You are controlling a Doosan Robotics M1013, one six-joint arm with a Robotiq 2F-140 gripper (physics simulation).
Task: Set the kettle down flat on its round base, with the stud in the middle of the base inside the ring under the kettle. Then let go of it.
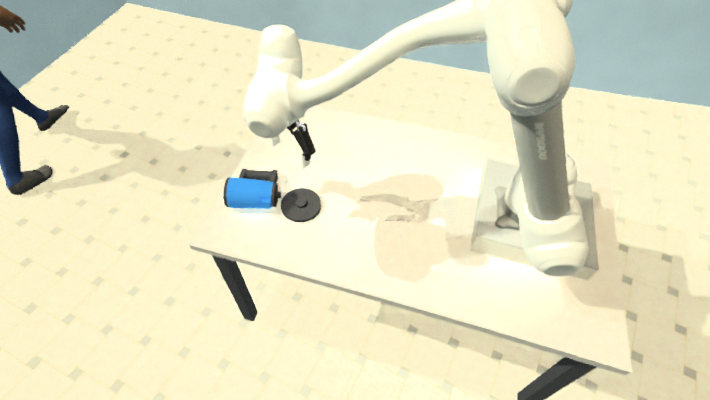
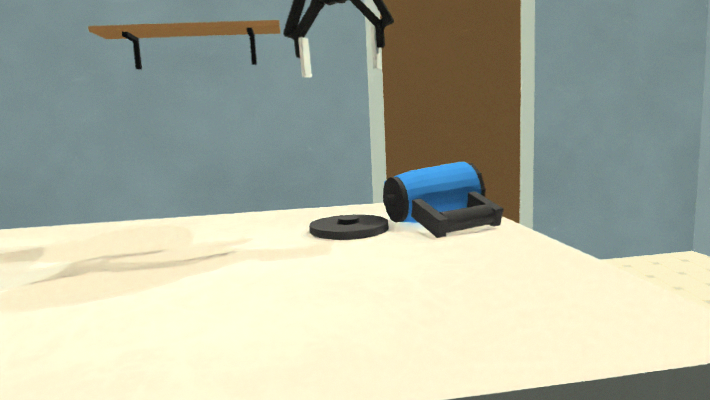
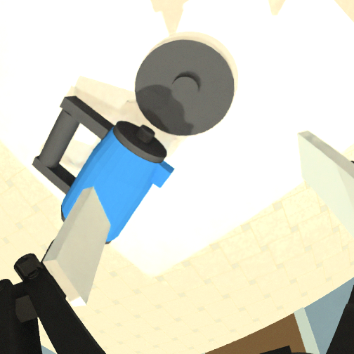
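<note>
The blue kettle (image 1: 250, 193) (image 2: 440, 185) (image 3: 120, 180) lies on its side on the table, its black lid end towards the base. Its black handle (image 1: 259, 175) (image 2: 470, 216) (image 3: 57, 137) slopes down to the table on one side. The ring under the kettle faces away and is hidden. The round black base (image 1: 290, 211) (image 2: 325, 229) (image 3: 165, 60) lies flat beside the lid end, its stud (image 1: 301, 203) (image 2: 348, 219) (image 3: 186, 85) facing up. My gripper (image 1: 306, 161) (image 2: 342, 71) (image 3: 200, 181) is open and empty, well above the table, with its pale fingertips wide apart.
The kettle lies near the far left end of the white table (image 1: 340, 270) (image 2: 350, 325). The arm's mounting block (image 1: 485, 242) stands at the other end. A person's legs (image 1: 10, 140) show on the floor beyond the left end. A wooden shelf (image 2: 185, 30) and a brown door (image 2: 450, 100) are behind.
</note>
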